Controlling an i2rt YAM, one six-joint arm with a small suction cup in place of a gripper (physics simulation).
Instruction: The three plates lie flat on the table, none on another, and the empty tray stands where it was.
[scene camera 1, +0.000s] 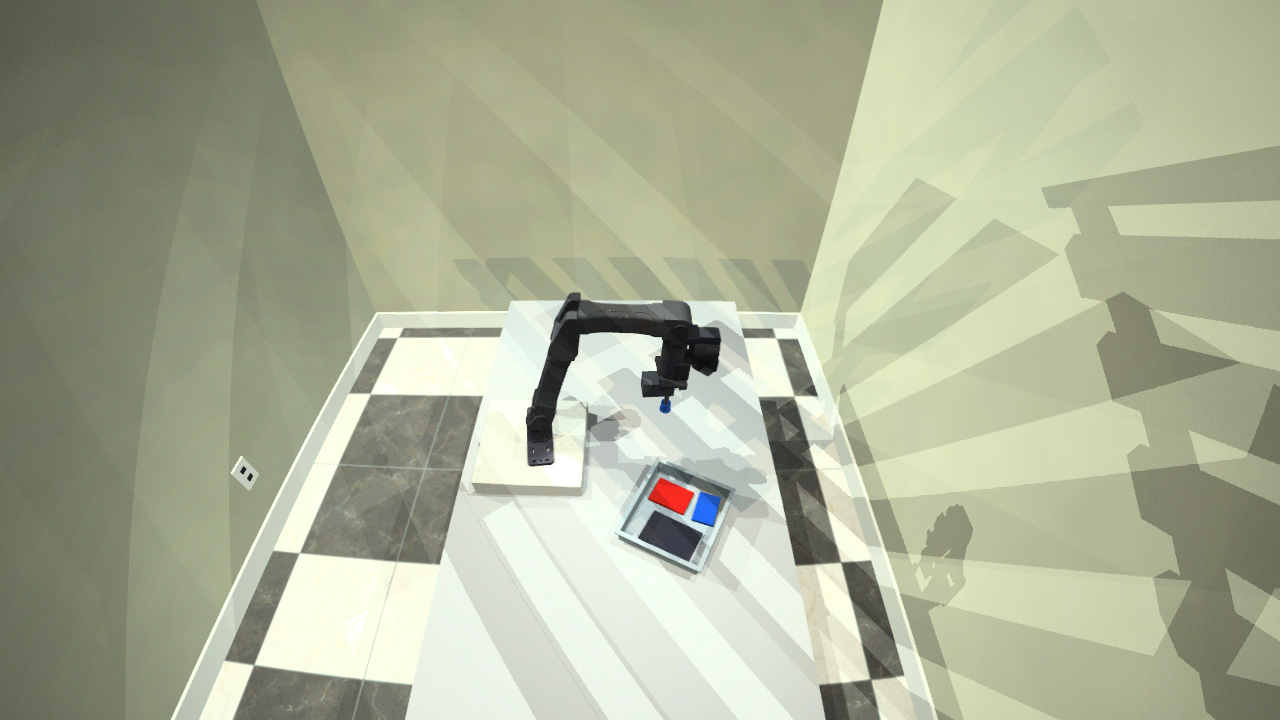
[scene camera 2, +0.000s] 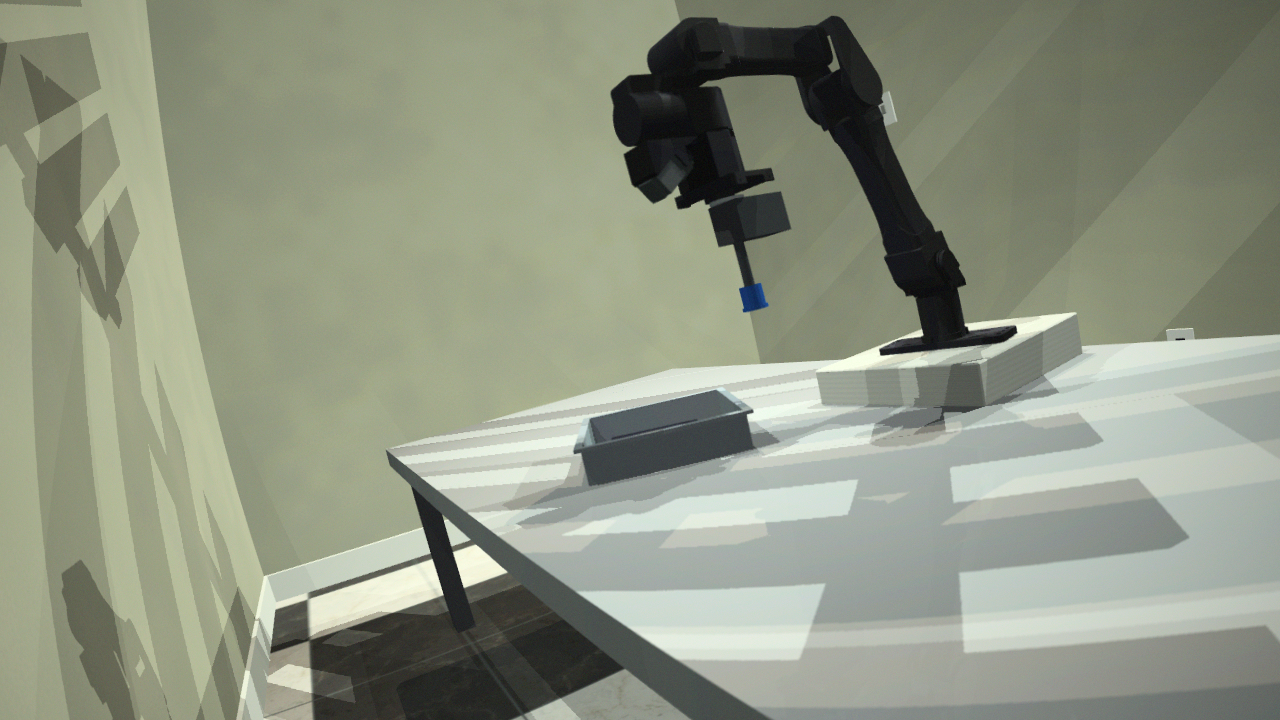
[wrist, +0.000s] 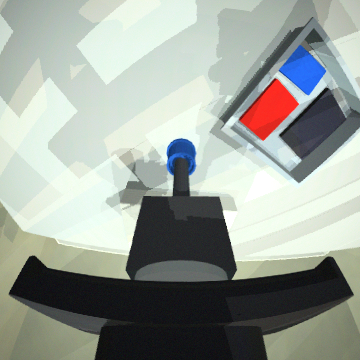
Observation:
The suction cup (scene camera 2: 753, 298) holds nothing. The cup hangs 24 cm from the middle of a red plate (scene camera 1: 669, 495), above it. A dark plate (scene camera 1: 661, 531) rests on a grey tray (scene camera 2: 722, 428). A blue plate (wrist: 301, 68) rests on the grey tray.
The red plate is seen too in the wrist view (wrist: 274, 103). The grey tray also shows in scene camera 1 (scene camera 1: 639, 511) and in the wrist view (wrist: 273, 150). The dark plate is seen too in the wrist view (wrist: 323, 115). Scene camera 2 does not show the red plate, which is hidden by the grey tray. Scene camera 2 does not show the blue plate, which is hidden by the grey tray.

